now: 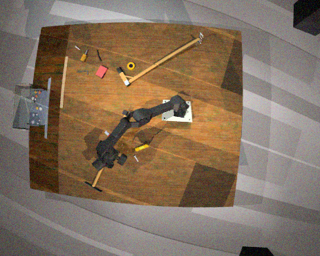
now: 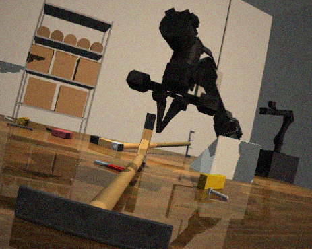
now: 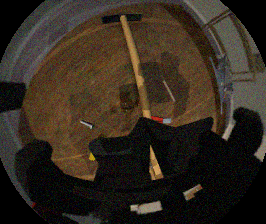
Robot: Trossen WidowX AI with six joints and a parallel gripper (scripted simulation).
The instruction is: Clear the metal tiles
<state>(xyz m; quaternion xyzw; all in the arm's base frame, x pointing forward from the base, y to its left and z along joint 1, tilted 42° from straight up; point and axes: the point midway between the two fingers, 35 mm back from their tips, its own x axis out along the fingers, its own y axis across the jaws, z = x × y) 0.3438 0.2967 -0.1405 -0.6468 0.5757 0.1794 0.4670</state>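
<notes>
Now: gripper tip 40 mm short of the long scraper, 20 mm to the right of it and 40 mm above it. The rest, counted from my gripper tip: red block (220 mm ahead, 500 mm to the right, 90 mm below); yellow block (170 mm behind, 60 mm to the right, 80 mm below); red-handled tool (60 mm ahead, 80 mm to the right, 100 mm below).
</notes>
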